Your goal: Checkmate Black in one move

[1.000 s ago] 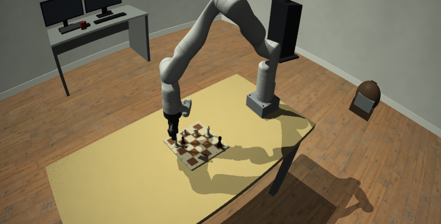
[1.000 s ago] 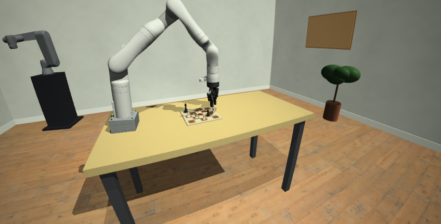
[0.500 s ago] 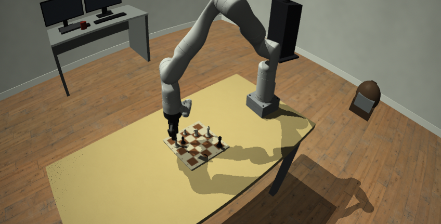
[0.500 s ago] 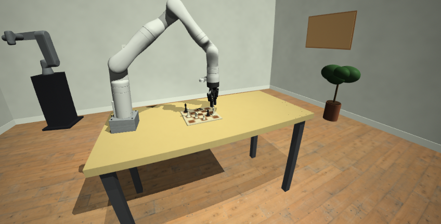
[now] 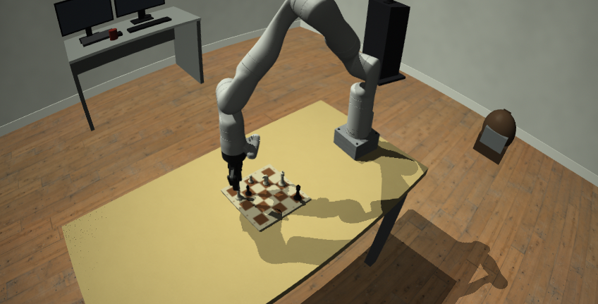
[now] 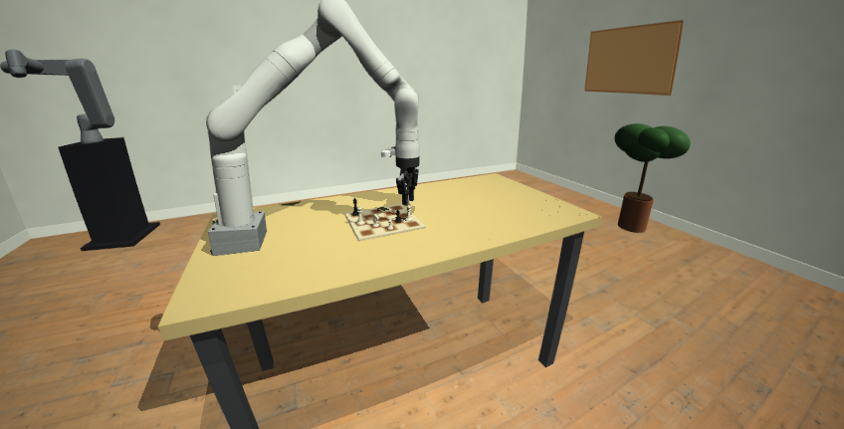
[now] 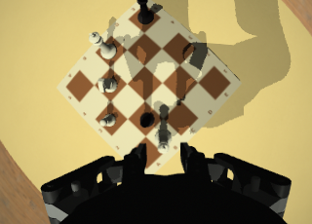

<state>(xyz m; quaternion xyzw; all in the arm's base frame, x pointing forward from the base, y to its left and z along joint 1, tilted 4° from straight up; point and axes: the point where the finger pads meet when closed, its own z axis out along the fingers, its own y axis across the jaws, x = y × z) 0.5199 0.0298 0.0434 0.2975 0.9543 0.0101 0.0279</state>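
Right now my hand is 6 cm above the black pawn and 4 cm past it. From my hand the other things lie so: small white piece: 7 cm below, 7 cm behind, 5 cm to the right; then chessboard: 8 cm below, 8 cm behind, 3 cm to the left; then tall white piece: 16 cm behind, 5 cm below, 1 cm to the left.
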